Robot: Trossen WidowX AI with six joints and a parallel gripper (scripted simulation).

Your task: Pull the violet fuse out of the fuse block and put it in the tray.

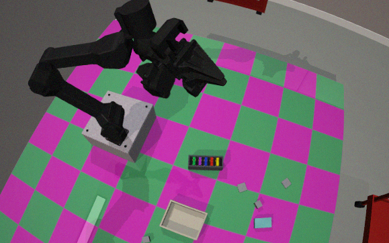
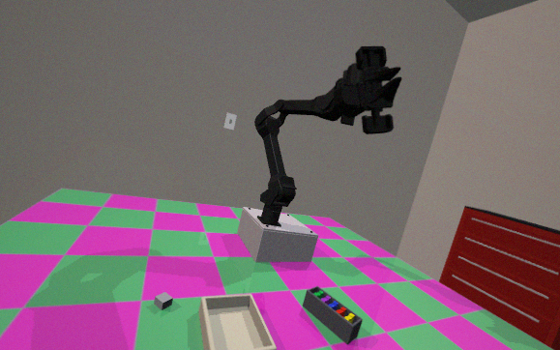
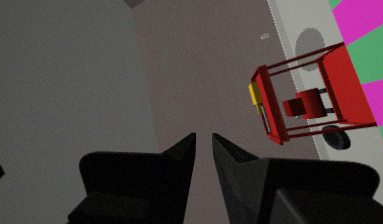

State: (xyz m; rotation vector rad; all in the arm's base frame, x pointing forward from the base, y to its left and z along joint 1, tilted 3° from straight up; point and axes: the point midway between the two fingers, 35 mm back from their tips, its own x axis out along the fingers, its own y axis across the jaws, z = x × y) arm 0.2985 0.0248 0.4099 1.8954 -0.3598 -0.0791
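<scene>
The violet fuse is 500 mm below my gripper tip, 40 mm behind it and 10 mm to the left of it. Round my gripper tip: red fuse 500 mm below, 30 mm to the left; then blue fuse 500 mm below, 20 mm to the left, 20 mm behind; then yellow fuse 500 mm below, 40 mm to the left, 20 mm ahead.
</scene>
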